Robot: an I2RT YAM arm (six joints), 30 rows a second.
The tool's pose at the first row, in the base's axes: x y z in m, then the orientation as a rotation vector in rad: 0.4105, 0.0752, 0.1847, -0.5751, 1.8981, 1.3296
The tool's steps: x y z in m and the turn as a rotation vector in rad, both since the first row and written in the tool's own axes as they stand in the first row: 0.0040, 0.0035, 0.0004, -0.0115, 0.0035, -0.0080; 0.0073, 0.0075, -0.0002, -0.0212, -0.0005, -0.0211; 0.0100, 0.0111, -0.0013, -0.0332, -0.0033, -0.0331; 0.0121, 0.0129, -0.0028, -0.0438, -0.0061, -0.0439; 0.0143, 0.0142, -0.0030, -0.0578, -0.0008, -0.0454
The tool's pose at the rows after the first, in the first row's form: 0.4056, 0.0770, 0.1836, -0.5906, 1.8902, 1.3360; 0.4005, 0.0781, 0.1836, -0.6038, 1.8746, 1.3377; 0.3959, 0.0785, 0.1839, -0.6181, 1.8592, 1.3422; 0.3928, 0.0779, 0.1836, -0.6306, 1.8451, 1.3461; 0.3905, 0.0783, 0.1827, -0.6429, 1.8403, 1.3589
